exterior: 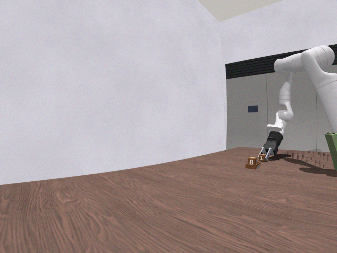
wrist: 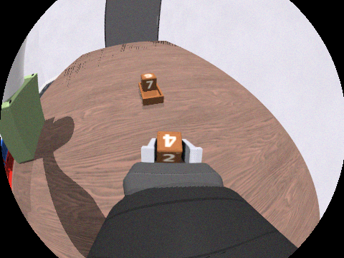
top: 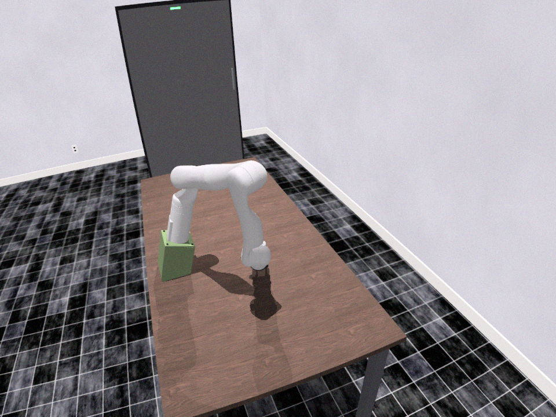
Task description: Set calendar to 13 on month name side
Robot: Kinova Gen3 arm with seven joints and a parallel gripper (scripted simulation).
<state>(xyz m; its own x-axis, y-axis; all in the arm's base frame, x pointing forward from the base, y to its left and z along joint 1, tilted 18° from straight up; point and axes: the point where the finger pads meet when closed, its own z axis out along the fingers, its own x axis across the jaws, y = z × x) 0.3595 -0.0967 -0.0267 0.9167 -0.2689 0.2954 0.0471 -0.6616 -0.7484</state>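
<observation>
Now: hand 1 cm to the right of the brown number cube and 1 cm above it. Also, from my hand: calendar tray (17 cm to the left, 2 cm below).
</observation>
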